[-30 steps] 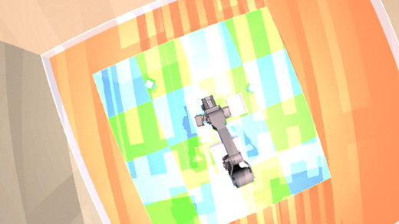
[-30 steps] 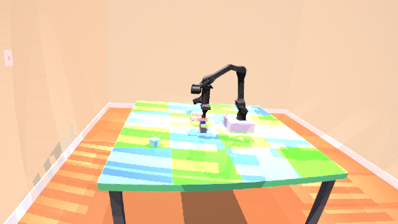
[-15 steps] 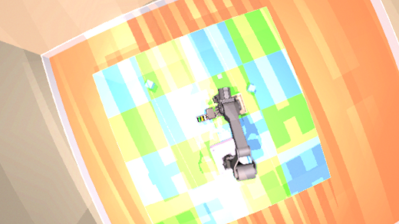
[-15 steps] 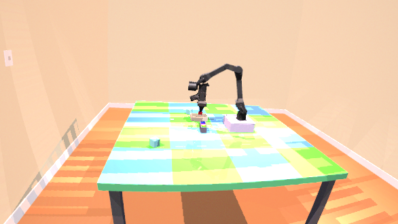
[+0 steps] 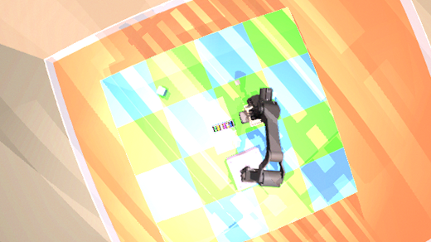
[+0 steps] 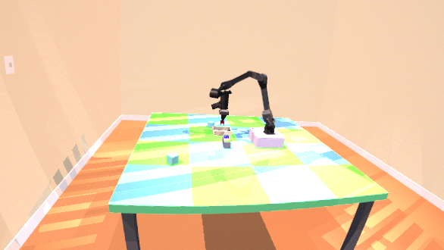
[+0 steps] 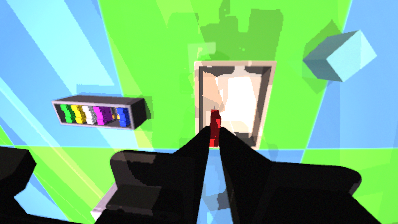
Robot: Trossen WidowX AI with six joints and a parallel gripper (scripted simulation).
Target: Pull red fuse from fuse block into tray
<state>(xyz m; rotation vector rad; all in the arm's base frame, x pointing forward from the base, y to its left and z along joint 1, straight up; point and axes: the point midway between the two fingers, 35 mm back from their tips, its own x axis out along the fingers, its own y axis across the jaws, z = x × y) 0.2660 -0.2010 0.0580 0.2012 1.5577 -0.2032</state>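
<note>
The red fuse is 10 mm below my gripper tip. From my gripper tip the other things lie so: tray: 10 mm behind, 20 mm to the right, 90 mm below.
</note>
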